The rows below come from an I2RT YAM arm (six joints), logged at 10 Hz.
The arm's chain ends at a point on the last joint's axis. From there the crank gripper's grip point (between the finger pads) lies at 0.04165 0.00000 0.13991 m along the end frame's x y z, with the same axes.
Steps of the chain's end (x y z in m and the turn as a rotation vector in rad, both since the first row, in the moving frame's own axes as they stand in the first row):
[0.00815 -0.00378 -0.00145 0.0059 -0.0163 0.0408]
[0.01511 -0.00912 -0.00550 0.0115 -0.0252 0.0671]
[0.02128 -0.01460 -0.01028 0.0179 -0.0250 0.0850]
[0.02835 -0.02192 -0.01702 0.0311 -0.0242 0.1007]
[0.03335 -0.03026 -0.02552 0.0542 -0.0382 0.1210]
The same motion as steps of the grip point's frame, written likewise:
[0.00585 -0.00295 -0.00079 0.0059 -0.0163 0.0408]
[0.01153 -0.00806 -0.00449 0.0115 -0.0252 0.0671]
[0.01773 -0.01372 -0.00927 0.0179 -0.0250 0.0850]
[0.02497 -0.02226 -0.01606 0.0311 -0.0242 0.1007]
[0.02815 -0.03316 -0.02410 0.0542 -0.0382 0.1210]

